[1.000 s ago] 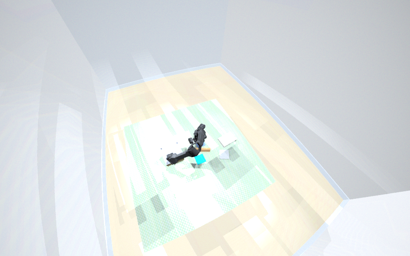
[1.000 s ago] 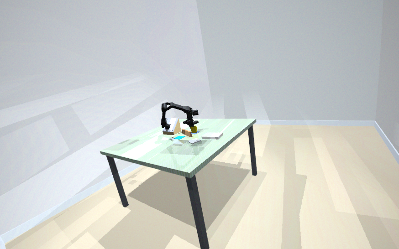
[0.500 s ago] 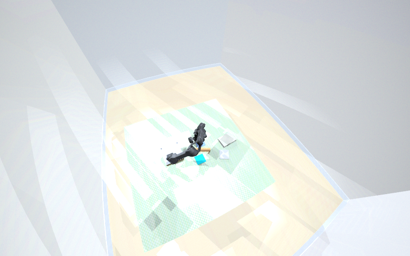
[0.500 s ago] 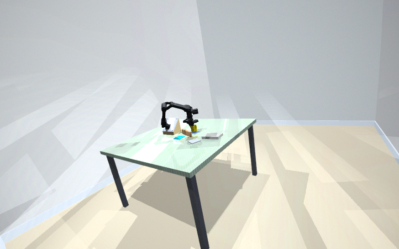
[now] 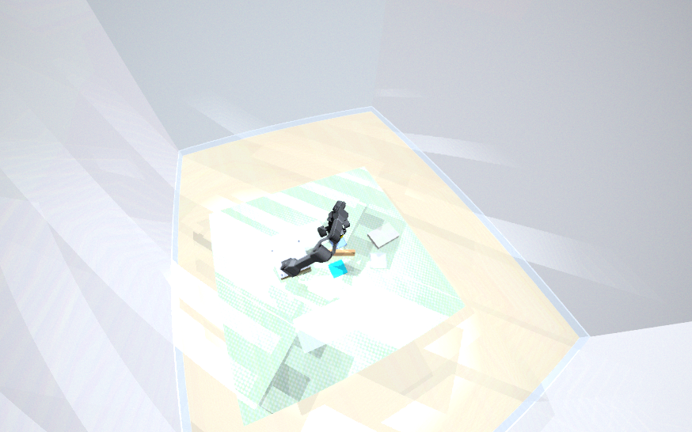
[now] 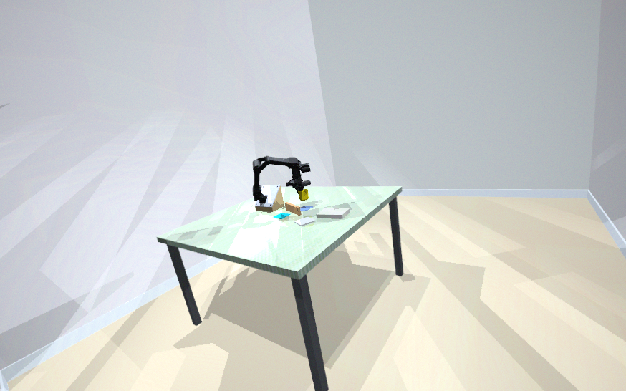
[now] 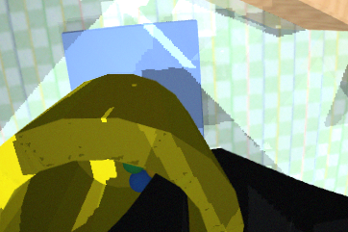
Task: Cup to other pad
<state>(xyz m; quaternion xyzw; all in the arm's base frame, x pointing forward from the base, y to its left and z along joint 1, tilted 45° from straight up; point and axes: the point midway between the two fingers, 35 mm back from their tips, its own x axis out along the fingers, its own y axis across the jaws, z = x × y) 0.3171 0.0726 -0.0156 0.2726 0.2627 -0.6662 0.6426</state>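
Now: the cyan pad 60 mm behind my gripper tip, 180 mm to the right of it and 110 mm below it. The rest, counted from my gripper tip: green marble: 20 mm ahead, 10 mm to the left, 20 mm below; blue marble: 20 mm ahead, 20 mm to the left, 20 mm below; yellow cup: 20 mm ahead.
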